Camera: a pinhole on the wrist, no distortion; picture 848 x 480 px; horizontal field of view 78.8 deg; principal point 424.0 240.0 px. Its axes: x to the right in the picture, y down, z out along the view. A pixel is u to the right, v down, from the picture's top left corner.
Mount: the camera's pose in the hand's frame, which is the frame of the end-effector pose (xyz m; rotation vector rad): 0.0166 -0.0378 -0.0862 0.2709 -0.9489 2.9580
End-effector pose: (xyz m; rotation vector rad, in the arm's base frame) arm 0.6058 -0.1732 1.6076 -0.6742 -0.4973 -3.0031
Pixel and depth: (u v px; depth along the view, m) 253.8 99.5 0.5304
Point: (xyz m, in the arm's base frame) 0.4900 0.1727 1.9941
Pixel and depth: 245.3 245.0 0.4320
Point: 0.4649 0.1819 1.8161
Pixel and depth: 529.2 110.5 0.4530
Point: 0.7288 0.1384 1.8521
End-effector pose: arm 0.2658 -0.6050 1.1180 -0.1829 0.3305 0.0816
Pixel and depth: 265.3 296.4 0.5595
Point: 0.6579 -0.9331 1.3718
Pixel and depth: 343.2 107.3 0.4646
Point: 0.5568 -0.7343 1.4135
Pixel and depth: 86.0 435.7 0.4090
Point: 0.6562 -0.9532 1.1712
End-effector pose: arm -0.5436 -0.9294 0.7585 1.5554 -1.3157 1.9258
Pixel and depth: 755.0 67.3 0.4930
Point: -0.0596 -1.1408 0.6511
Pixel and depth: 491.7 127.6 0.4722
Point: -0.1769 -1.1145 0.8844
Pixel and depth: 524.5 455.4 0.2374
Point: -0.3231 -0.8413 0.8720
